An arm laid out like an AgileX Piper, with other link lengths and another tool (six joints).
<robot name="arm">
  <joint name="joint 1" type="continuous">
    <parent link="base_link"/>
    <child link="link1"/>
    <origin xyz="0 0 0.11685"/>
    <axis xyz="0 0 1"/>
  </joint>
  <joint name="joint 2" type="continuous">
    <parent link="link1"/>
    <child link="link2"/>
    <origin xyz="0 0 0"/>
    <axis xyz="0 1 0"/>
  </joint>
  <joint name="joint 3" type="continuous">
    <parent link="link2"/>
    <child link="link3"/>
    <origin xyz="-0.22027 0 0.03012"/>
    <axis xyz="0 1 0"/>
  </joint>
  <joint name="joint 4" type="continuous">
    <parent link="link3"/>
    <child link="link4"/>
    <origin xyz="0.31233 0 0.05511"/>
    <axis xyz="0.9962 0 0.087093"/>
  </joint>
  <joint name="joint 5" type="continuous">
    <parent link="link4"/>
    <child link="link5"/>
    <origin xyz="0 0 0"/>
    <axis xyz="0 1 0"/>
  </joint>
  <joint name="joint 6" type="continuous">
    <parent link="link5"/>
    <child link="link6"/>
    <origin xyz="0.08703 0 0.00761"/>
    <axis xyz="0.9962 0 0.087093"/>
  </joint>
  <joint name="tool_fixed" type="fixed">
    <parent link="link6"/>
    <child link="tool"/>
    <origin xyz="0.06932 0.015 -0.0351" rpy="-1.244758 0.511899 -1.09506"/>
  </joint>
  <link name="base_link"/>
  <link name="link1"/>
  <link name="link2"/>
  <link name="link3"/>
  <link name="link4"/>
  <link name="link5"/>
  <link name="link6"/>
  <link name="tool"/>
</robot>
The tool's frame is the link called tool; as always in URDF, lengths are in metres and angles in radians. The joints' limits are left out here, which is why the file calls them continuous.
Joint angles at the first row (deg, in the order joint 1, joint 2, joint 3, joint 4, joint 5, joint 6):
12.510 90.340 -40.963 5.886 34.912 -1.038
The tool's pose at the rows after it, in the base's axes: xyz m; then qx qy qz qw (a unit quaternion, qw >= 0):
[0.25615 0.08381 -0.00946 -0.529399 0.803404 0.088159 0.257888]
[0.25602 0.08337 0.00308 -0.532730 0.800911 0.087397 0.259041]
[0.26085 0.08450 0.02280 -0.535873 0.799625 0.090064 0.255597]
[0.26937 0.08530 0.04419 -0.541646 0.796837 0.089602 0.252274]
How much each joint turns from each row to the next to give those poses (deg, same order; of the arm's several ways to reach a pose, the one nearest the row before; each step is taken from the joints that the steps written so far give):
-0.001 -2.465 0.001 -0.252 1.233 -0.001
0.001 -2.379 -0.267 -0.362 2.419 -0.013
0.000 -1.523 -2.617 -0.256 4.567 0.000
0.000 -0.508 -3.880 -0.647 4.623 -0.053

